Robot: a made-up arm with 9 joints. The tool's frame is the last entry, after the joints.
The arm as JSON. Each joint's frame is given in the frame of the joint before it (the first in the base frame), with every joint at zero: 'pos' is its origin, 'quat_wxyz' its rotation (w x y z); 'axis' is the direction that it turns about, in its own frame. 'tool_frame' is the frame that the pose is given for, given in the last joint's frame.
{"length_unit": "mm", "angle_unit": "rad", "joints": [
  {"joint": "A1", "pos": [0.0, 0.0, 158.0], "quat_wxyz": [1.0, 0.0, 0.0, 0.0], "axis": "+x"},
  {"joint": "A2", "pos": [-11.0, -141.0, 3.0], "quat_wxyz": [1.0, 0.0, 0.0, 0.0], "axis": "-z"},
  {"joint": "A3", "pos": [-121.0, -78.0, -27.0], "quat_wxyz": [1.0, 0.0, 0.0, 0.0], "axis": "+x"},
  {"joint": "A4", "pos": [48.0, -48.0, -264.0], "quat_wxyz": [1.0, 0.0, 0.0, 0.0], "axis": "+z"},
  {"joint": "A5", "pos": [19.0, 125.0, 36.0], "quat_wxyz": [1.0, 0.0, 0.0, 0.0], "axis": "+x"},
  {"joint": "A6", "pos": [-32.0, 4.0, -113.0], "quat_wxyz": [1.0, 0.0, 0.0, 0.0], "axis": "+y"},
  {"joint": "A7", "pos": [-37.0, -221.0, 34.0], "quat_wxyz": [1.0, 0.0, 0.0, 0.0], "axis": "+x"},
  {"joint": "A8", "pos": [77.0, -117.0, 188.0], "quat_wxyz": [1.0, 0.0, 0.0, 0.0], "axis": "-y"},
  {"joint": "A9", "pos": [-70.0, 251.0, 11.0], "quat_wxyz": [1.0, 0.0, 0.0, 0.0], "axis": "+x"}
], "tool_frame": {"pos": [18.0, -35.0, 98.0], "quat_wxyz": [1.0, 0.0, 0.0, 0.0]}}
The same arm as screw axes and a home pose.
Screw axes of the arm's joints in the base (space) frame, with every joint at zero. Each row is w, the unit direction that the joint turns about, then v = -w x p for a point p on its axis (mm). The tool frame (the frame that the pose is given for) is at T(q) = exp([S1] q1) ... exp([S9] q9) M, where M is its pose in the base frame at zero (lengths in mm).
S1 = (1, 0, 0, 0, 158, 0)
S2 = (0, 0, -1, 141, -11, 0)
S3 = (1, 0, 0, 0, 134, 219)
S4 = (0, 0, 1, -267, 84, 0)
S5 = (1, 0, 0, 0, -94, 142)
S6 = (0, 1, 0, 207, 0, -97)
S7 = (1, 0, 0, 0, -173, 359)
S8 = (0, -1, 0, 15, 0, 57)
S9 = (1, 0, 0, 0, 26, 225)
M: xyz -109 -260 124 (mm) quaternion w x y z 1 0 0 0

